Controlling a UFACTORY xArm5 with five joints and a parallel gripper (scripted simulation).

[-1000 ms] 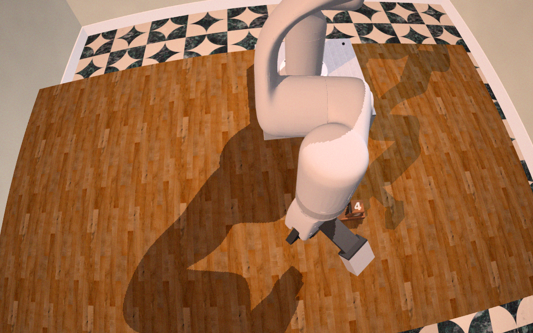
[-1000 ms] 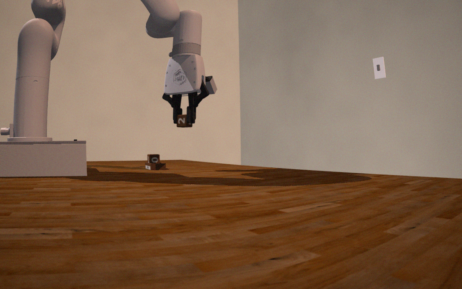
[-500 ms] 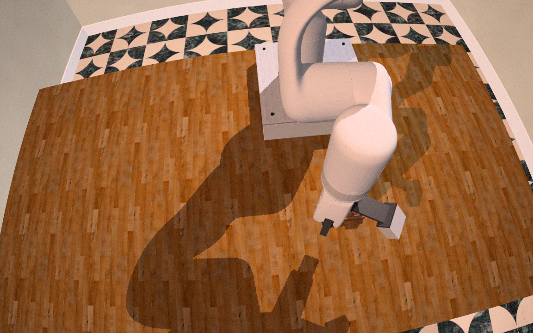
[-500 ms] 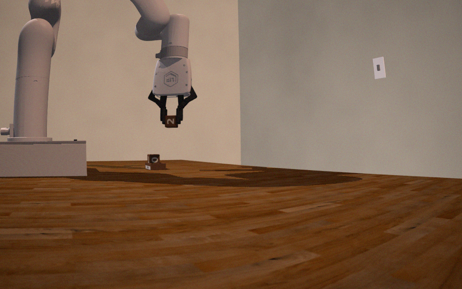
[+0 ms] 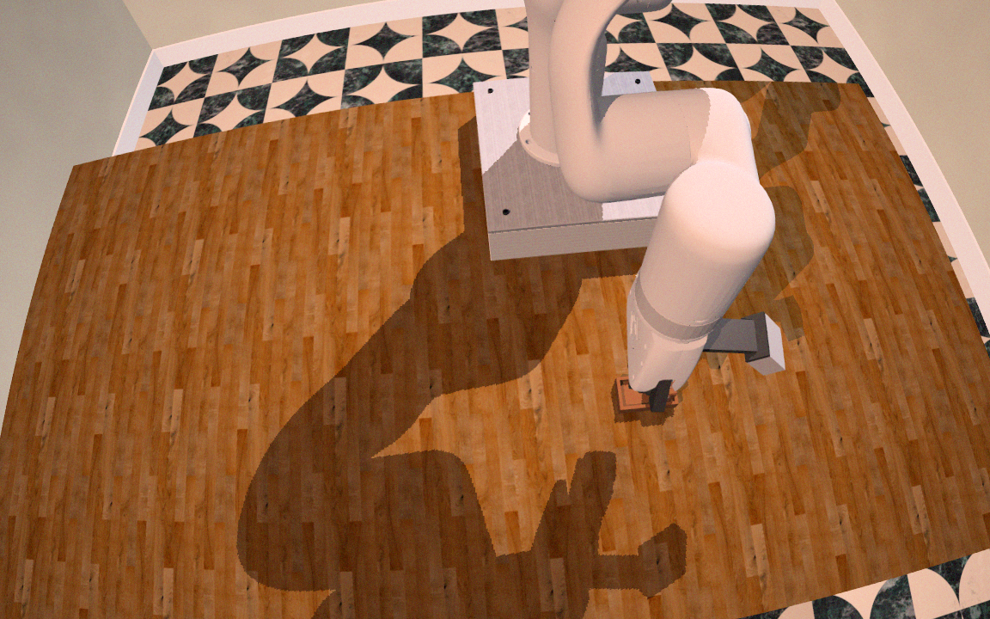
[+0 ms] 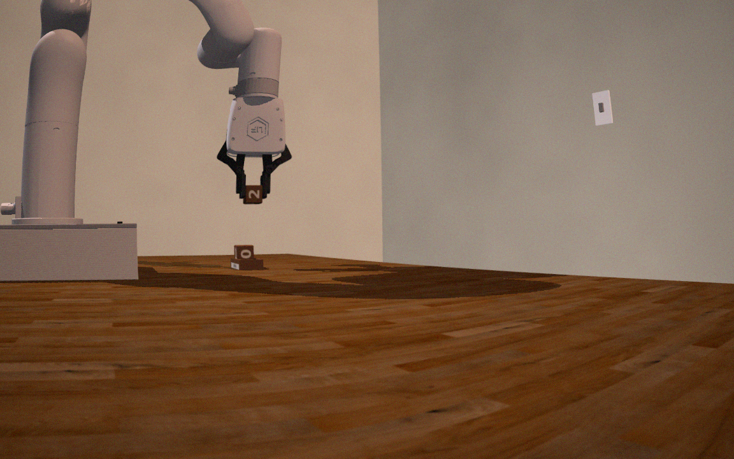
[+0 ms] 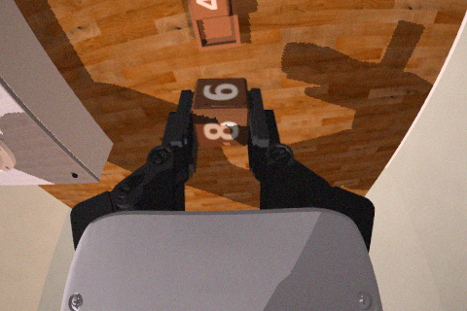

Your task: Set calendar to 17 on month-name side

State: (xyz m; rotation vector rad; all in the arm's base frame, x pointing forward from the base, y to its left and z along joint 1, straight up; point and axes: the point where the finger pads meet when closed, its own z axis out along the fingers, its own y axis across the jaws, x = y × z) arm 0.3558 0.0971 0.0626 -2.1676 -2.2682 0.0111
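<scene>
The brown tray lies 13 cm below my hand, 3 cm to the left of it and 1 cm behind it.
</scene>
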